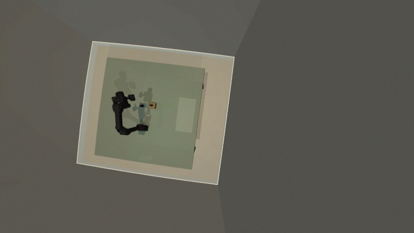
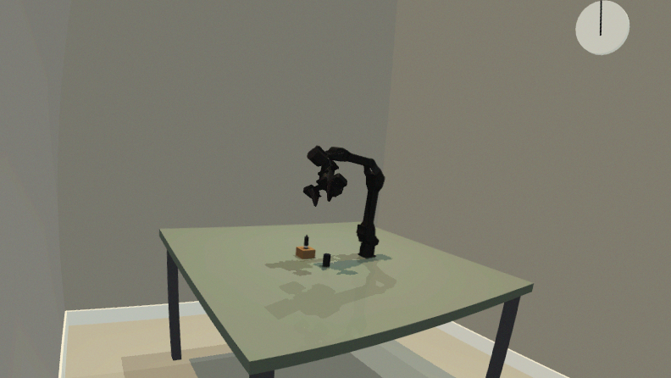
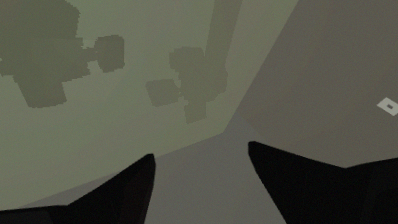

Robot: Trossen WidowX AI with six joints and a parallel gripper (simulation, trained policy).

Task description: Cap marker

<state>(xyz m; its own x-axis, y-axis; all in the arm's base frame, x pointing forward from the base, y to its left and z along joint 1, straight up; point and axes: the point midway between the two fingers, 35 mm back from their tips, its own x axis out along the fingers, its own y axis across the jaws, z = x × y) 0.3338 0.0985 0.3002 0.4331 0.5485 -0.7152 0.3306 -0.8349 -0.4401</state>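
Now: the black cap 250 mm below my gripper tip, 80 mm behind it and 40 mm to the right of it. The rest, counted from my gripper tip: orange holder block 260 mm below, 190 mm to the right, 60 mm behind.
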